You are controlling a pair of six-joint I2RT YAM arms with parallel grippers.
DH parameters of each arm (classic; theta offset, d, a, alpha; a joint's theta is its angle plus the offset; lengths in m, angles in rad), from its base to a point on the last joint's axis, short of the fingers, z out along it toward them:
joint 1: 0 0.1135 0.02 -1.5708
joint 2: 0 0 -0.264 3.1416
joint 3: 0.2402 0 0.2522 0
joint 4: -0.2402 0 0.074 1.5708
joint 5: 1.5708 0 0 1.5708
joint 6: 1.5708 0.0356 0 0
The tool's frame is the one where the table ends.
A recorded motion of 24 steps. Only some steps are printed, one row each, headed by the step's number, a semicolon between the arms.
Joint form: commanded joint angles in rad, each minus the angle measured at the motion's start. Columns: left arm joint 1, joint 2, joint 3, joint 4, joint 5, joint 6; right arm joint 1, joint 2, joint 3, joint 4, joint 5, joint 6.
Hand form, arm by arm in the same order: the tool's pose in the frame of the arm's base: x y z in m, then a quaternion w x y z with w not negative. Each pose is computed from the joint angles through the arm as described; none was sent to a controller.
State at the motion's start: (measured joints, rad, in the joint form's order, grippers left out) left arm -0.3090 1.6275 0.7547 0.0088 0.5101 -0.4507; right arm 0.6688 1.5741 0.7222 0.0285 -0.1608 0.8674
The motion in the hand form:
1: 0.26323 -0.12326 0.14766 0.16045 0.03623 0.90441 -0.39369; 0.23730 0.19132 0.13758 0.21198 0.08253 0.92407 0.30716
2: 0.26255 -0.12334 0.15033 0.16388 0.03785 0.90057 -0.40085; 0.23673 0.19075 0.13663 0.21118 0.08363 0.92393 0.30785
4: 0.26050 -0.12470 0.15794 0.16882 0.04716 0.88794 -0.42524; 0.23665 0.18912 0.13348 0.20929 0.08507 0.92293 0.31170
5: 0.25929 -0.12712 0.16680 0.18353 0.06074 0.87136 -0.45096; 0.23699 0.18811 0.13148 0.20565 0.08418 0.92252 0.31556
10: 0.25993 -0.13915 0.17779 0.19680 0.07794 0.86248 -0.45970; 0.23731 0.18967 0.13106 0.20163 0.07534 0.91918 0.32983
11: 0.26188 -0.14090 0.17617 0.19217 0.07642 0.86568 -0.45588; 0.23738 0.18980 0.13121 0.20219 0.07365 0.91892 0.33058
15: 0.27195 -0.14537 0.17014 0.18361 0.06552 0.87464 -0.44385; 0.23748 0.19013 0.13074 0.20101 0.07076 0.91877 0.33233
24: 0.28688 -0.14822 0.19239 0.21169 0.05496 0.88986 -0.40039; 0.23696 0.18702 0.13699 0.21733 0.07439 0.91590 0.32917
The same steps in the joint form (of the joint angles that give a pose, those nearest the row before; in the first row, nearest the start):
1: -0.0576 -0.0466 -0.0460 -0.0394 0.1109 -0.0576; -0.0076 0.0535 -0.0211 0.0804 0.0115 0.0310
2: -0.0576 -0.0573 -0.0500 -0.0292 0.1218 -0.0640; -0.0081 0.0535 -0.0261 0.0853 0.0100 0.0335
4: -0.0603 -0.0842 -0.0575 -0.0032 0.1655 -0.0794; -0.0134 0.0592 -0.0376 0.1056 0.0000 0.0358
5: -0.0660 -0.1110 -0.0674 0.0506 0.2040 -0.0984; -0.0183 0.0645 -0.0427 0.1162 -0.0139 0.0346
10: -0.1043 -0.1205 -0.0428 0.0716 0.1931 -0.1141; -0.0184 0.0704 -0.0457 0.1412 -0.0445 0.0303
11: -0.1077 -0.1060 -0.0314 0.0607 0.1872 -0.1126; -0.0184 0.0704 -0.0457 0.1430 -0.0460 0.0275
15: -0.1098 -0.0485 0.0091 0.0456 0.1642 -0.1169; -0.0184 0.0730 -0.0457 0.1463 -0.0520 0.0239
24: -0.1086 -0.0483 0.1226 -0.0816 0.0576 -0.0876; -0.0226 0.0435 -0.0518 0.1417 -0.0267 0.0196

